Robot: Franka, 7 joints.
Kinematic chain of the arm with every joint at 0, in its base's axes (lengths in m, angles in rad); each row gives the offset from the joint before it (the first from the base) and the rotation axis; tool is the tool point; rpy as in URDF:
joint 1: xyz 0 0 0.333 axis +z
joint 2: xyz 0 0 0 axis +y
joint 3: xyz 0 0 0.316 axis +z
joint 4: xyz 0.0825 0 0 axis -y
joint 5: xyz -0.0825 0 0.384 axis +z
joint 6: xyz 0 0 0 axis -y
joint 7: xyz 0.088 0 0 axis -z
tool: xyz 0 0 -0.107 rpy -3.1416 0 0
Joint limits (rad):
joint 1: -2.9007..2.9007
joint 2: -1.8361..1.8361
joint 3: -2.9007..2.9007
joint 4: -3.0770..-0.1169
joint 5: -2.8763..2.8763
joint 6: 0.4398..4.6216
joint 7: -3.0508..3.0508
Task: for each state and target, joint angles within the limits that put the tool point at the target. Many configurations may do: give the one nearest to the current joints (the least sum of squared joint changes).
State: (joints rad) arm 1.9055 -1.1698 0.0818 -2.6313 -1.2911 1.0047 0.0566
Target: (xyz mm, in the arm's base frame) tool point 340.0 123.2 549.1
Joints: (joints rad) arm 1.7752 -1.1332 -0.6976 -2.4336 -1.4221 1.0738 0.0566
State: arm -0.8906 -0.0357 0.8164 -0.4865 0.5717 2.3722 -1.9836
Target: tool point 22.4 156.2 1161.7
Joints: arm -0.8518 -0.2185 0.8327 -0.2080 0.5700 2.1555 -1.9836
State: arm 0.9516 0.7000 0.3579 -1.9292 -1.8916 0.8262 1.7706
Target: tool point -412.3 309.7 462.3
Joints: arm 1.7315 0.3174 1.1290 -2.1073 -1.8874 0.7171 1.7706
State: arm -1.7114 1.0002 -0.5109 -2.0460 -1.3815 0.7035 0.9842
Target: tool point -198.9 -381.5 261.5
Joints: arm -1.4114 0.7076 -0.3841 -2.1631 -1.2838 0.4854 0.9842
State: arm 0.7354 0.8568 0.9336 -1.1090 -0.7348 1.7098 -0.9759
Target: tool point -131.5 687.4 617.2
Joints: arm 1.0481 0.6560 1.1847 -1.1121 -0.7055 1.7754 -0.9759
